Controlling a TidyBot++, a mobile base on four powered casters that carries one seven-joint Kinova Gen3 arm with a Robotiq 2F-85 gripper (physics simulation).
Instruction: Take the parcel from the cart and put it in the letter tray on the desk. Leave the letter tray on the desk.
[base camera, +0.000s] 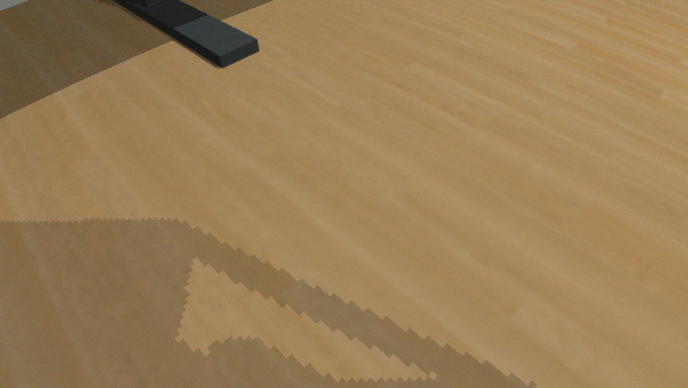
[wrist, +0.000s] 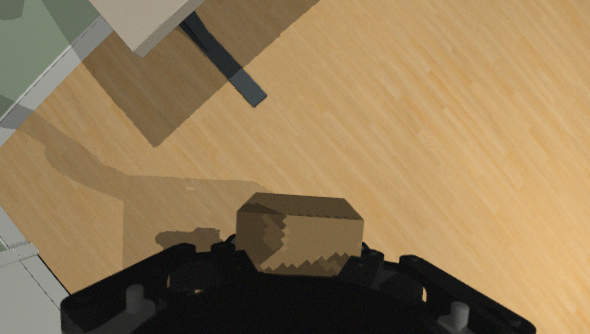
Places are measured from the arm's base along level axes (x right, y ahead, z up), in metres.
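Pixels of known places: gripper, fingertip midpoint: (wrist: 296, 244).
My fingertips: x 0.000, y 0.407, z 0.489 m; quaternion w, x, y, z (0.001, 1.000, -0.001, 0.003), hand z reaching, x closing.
Behind a point stands the place of what it marks.
The parcel (wrist: 320, 240) {z 0.540, x 0.011, y 0.427 m}, a brown box, is at the lower middle of the wrist view. My gripper (wrist: 296, 244) {z 0.489, x 0.000, y 0.407 m} is shut on it, one finger on each side, and holds it above the wooden floor. A corner of the desk (wrist: 145, 20) {z 0.324, x -0.235, y 0.666 m}, a pale beige top, shows at the upper left of the wrist view, apart from the parcel. The letter tray and the cart do not show in either view.
A dark desk foot (base camera: 215, 37) (wrist: 245, 87) reaches out over the floor from under the desk. A green wall (wrist: 35, 45) {z -0.207, x -1.092, y 0.905 m} with a pale skirting board (wrist: 60, 75) {z -0.368, x -1.140, y 0.839 m} is at the upper left. A grey surface (wrist: 25, 295) {z -0.240, x -1.144, y -0.150 m} shows at the lower left.
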